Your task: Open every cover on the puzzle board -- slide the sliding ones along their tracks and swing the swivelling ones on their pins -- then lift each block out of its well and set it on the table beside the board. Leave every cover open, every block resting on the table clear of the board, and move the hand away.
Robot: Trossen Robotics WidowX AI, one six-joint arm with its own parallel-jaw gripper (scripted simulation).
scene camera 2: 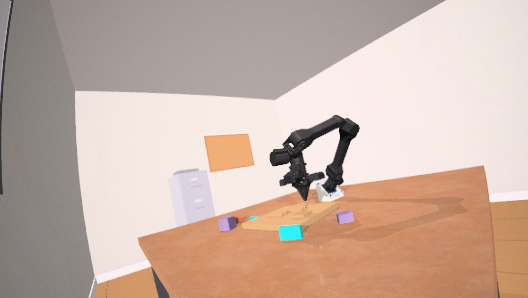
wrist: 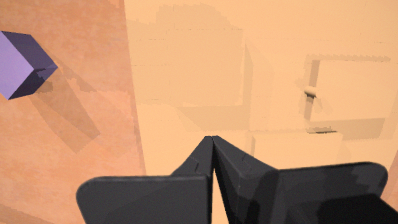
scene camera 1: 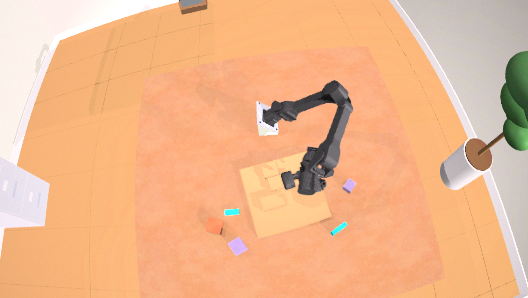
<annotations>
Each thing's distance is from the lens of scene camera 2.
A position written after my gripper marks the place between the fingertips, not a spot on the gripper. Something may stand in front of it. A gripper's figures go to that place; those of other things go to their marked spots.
my gripper (scene camera 2: 305,200): 0.85 m
tan puzzle board (scene camera 2: 320,210): 0.84 m
</annotations>
